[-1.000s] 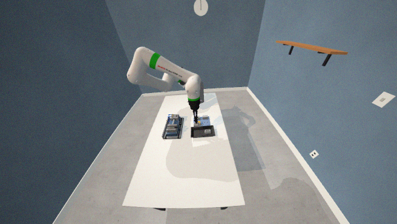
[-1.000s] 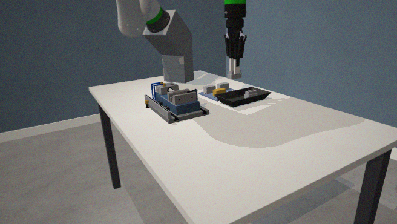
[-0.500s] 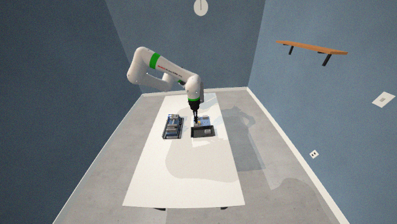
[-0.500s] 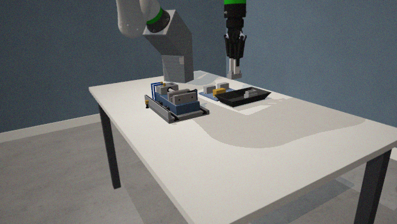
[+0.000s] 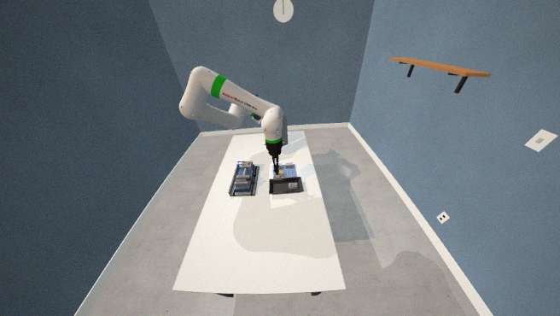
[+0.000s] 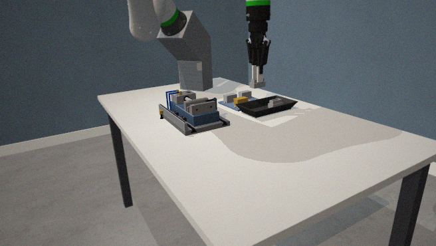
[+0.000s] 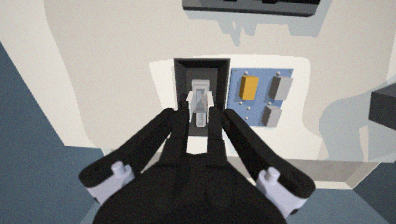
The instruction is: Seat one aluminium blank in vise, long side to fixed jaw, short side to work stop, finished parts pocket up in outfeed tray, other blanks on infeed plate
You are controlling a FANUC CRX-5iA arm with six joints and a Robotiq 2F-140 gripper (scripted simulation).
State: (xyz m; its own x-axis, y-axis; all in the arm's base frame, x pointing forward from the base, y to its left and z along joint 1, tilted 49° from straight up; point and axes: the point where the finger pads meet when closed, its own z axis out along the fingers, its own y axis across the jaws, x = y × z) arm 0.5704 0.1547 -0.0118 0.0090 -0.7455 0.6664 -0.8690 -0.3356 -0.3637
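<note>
My hand is 130 mm past the brass blank, 10 mm to the right of it and 150 mm above it. Round my hand: aluminium blank: 220 mm behind, 150 mm below.
</note>
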